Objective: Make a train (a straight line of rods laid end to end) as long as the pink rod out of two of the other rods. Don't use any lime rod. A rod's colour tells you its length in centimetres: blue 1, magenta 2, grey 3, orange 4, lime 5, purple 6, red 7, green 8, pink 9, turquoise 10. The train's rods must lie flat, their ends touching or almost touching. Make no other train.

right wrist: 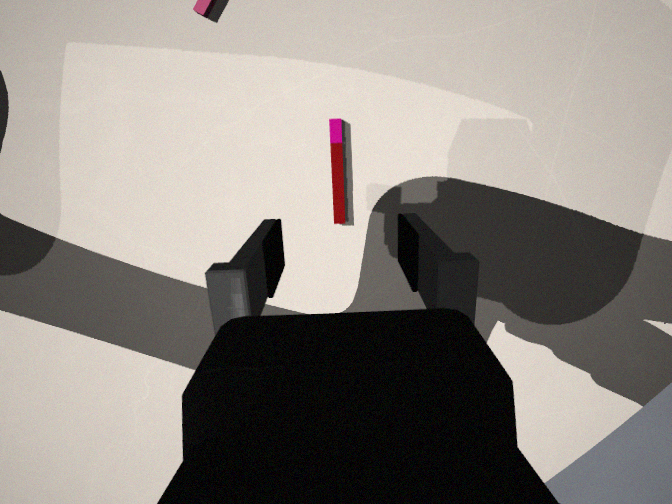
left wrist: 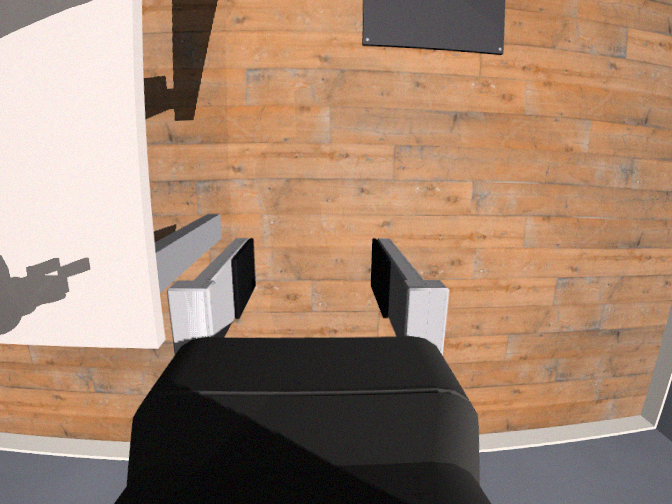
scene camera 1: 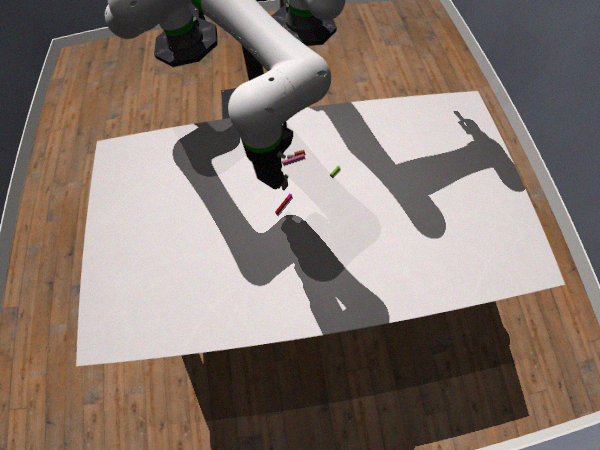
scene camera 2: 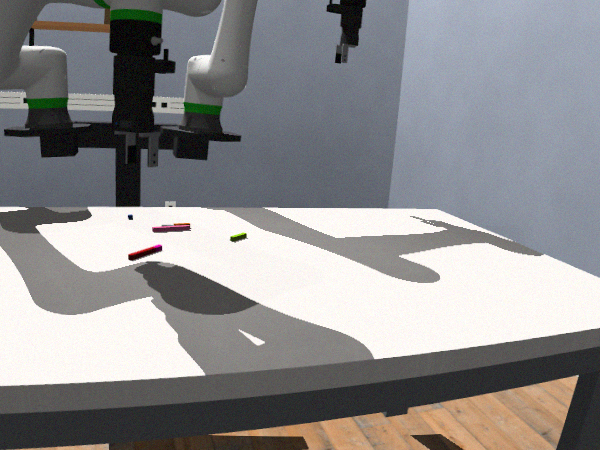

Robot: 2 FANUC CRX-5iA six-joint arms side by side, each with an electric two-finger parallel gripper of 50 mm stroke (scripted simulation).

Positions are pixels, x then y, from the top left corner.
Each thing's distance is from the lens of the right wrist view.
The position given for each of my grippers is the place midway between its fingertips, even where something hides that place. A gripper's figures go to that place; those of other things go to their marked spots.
my right gripper (right wrist: 340, 240): 0.17 m
red rod (right wrist: 336, 148): 0.33 m
